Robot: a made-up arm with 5 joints. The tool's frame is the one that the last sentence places.
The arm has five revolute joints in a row. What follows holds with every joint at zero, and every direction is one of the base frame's. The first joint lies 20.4 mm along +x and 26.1 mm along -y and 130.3 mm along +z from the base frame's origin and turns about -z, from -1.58 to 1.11 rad. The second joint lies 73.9 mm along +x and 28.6 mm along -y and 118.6 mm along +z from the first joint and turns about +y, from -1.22 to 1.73 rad. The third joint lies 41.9 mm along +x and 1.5 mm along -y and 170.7 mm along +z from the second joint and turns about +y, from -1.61 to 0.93 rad. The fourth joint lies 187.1 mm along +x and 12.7 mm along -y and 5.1 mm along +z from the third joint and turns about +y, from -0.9 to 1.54 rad. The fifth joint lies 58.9 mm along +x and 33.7 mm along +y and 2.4 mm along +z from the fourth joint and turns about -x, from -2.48 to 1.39 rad. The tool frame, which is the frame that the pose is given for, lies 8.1 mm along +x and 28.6 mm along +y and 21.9 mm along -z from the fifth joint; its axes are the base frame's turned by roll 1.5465, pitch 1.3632 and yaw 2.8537 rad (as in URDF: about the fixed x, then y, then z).
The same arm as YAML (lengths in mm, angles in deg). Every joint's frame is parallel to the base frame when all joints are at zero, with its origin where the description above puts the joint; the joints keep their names.
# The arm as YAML. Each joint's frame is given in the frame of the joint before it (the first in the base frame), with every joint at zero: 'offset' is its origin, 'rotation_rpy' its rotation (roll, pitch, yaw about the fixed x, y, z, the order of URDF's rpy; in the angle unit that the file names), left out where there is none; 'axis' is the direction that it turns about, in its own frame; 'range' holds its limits. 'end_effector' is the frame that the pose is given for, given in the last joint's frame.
length_unit: mm
angle_unit: deg
chain:
  - id: joint 1
    offset: [20.4, -26.1, 130.3]
    axis: [0.0, 0.0, -1.0]
    range: [-90.53, 63.6]
  - id: joint 2
    offset: [73.9, -28.6, 118.6]
    axis: [0.0, 1.0, 0.0]
    range: [-69.9, 99.12]
  - id: joint 3
    offset: [41.9, -1.5, 170.7]
    axis: [0.0, 1.0, 0.0]
    range: [-92.25, 53.29]
  - id: joint 4
    offset: [187.1, -12.7, 5.1]
    axis: [0.0, 1.0, 0.0]
    range: [-51.57, 88.24]
  - id: joint 5
    offset: [58.9, 33.7, 2.4]
    axis: [-1.0, 0.0, 0.0]
    range: [-142.09, 79.64]
end_effector:
  offset: [8.1, 28.6, -21.9]
  rotation_rpy: [88.61, 78.11, 163.5]

